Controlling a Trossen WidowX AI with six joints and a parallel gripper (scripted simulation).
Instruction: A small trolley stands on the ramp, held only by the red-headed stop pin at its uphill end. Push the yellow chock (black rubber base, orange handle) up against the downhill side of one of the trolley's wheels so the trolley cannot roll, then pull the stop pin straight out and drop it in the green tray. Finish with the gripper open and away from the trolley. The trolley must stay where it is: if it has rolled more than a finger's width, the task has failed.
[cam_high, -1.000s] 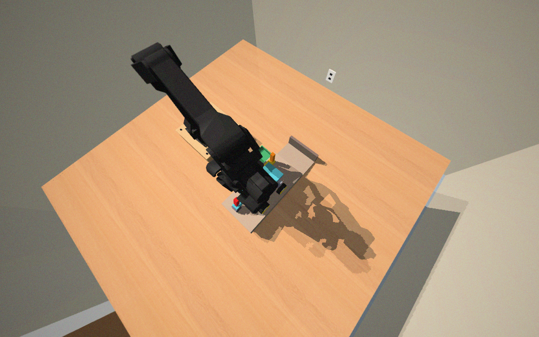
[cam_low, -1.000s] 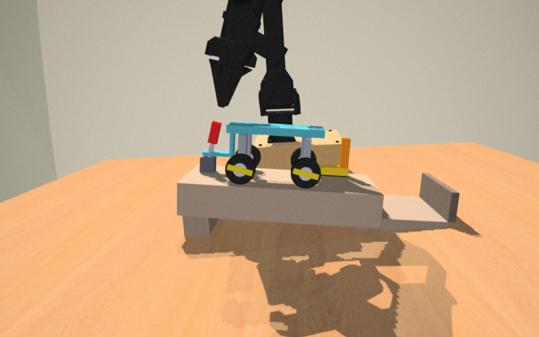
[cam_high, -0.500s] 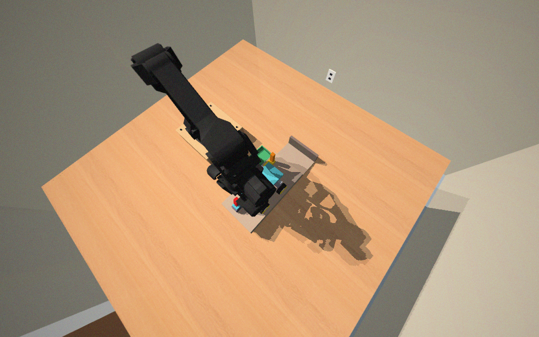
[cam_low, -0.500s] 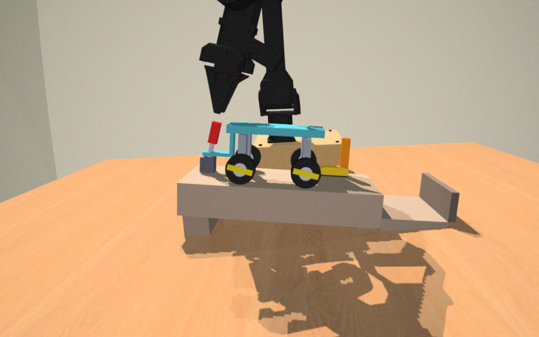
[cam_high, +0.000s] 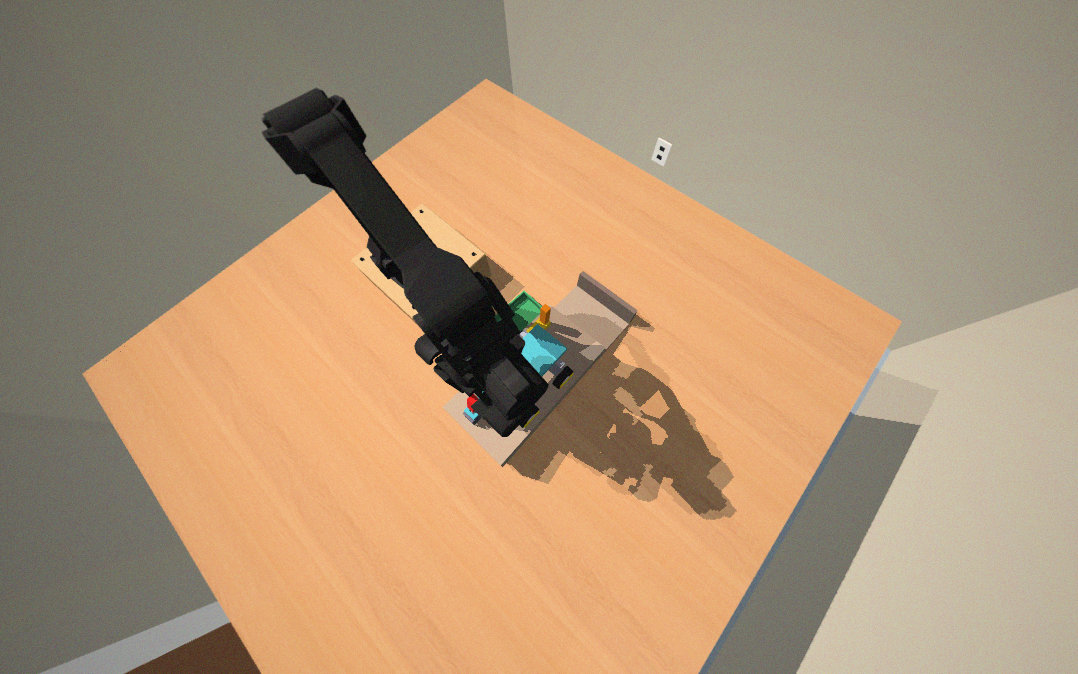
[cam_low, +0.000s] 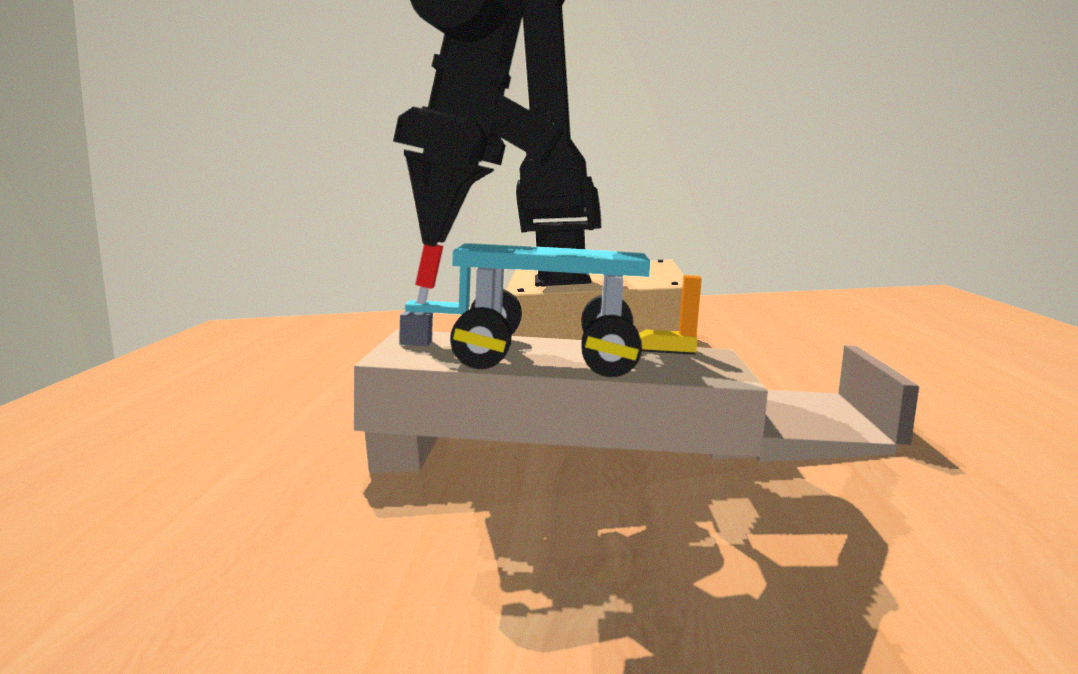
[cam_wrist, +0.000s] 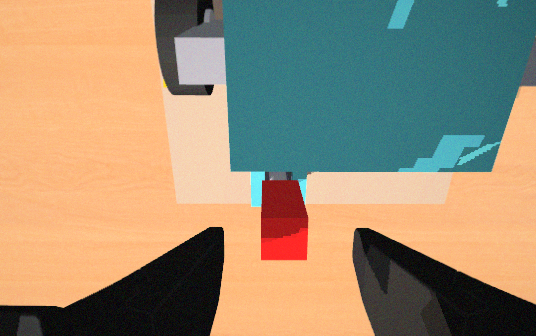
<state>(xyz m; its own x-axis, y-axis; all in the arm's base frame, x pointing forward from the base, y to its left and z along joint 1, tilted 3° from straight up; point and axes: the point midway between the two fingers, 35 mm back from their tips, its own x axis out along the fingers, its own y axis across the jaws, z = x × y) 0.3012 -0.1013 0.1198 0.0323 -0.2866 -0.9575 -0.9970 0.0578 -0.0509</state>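
The red-headed stop pin lies 40 mm below my gripper tip and 10 mm to the right of it. Round my gripper tip: yellow chock (190 mm to the left, 80 mm below, 20 mm behind); then ramp (120 mm below, 100 mm to the left, 20 mm ahead); then trolley (90 mm to the left, 60 mm below, 20 mm ahead).
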